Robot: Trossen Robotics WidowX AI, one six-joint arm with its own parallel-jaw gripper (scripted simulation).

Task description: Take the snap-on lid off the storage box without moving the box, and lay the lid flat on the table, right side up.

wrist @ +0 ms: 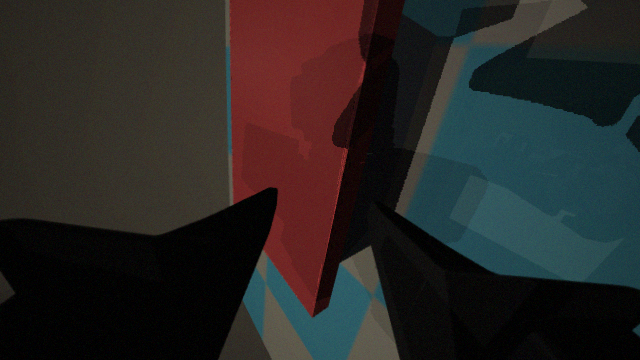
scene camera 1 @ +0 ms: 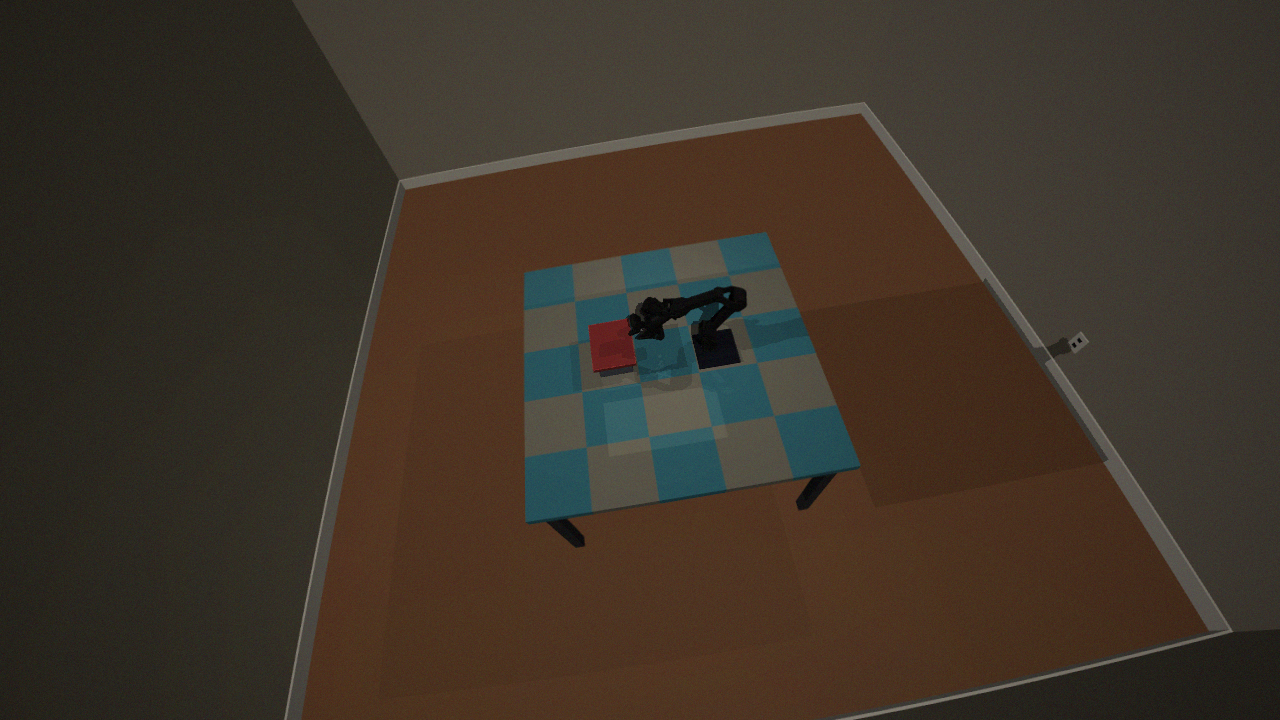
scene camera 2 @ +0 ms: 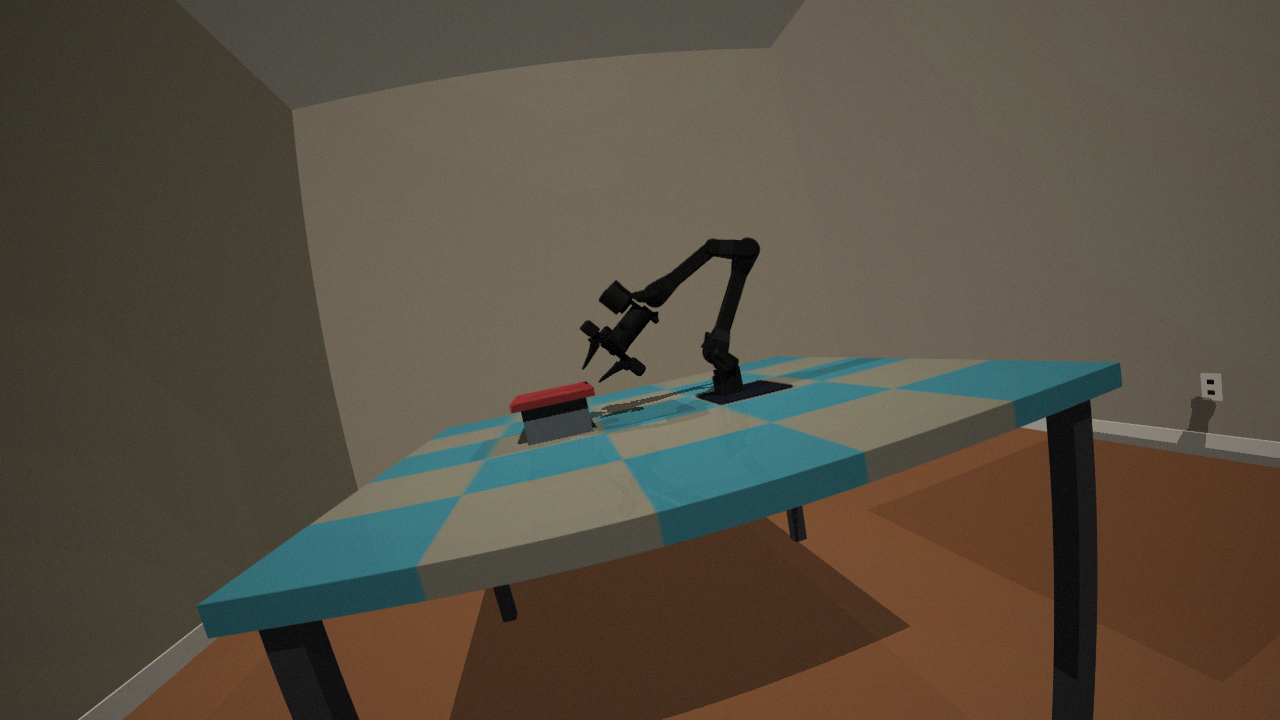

Path:
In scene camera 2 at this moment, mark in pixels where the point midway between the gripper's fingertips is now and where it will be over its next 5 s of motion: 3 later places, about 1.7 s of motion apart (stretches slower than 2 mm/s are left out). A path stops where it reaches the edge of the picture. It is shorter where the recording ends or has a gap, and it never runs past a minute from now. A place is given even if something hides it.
My gripper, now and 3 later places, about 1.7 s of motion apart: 590,375; 583,390; 583,386; 581,384

